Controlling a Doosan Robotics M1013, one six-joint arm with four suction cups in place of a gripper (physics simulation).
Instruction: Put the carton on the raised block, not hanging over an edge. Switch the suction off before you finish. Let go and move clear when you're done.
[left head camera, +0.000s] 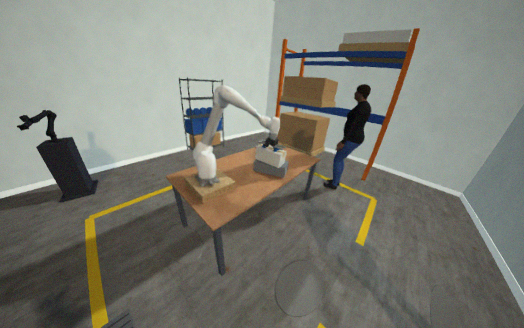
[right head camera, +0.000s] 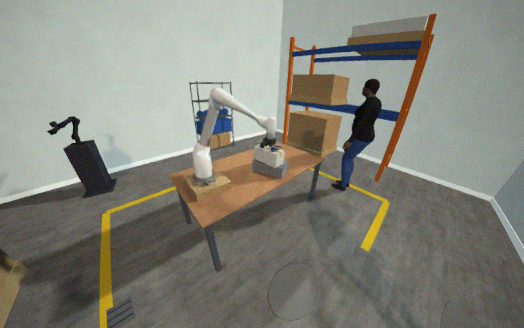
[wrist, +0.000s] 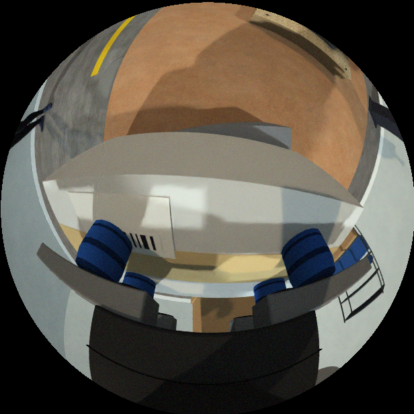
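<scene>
The white carton is upright under my suction gripper. The blue cups are against its top, so the gripper is shut on the carton. The grey raised block is directly below the carton. In both head views the carton's underside meets the block's top, with no gap that I can make out. A strip of block shows past the carton's edge in the wrist view. The carton hides the block's far side, so any overhang there cannot be told.
The arm stands on a wooden base at the near end of the brown table. A large brown box is behind the table's far end. A person stands beyond that end.
</scene>
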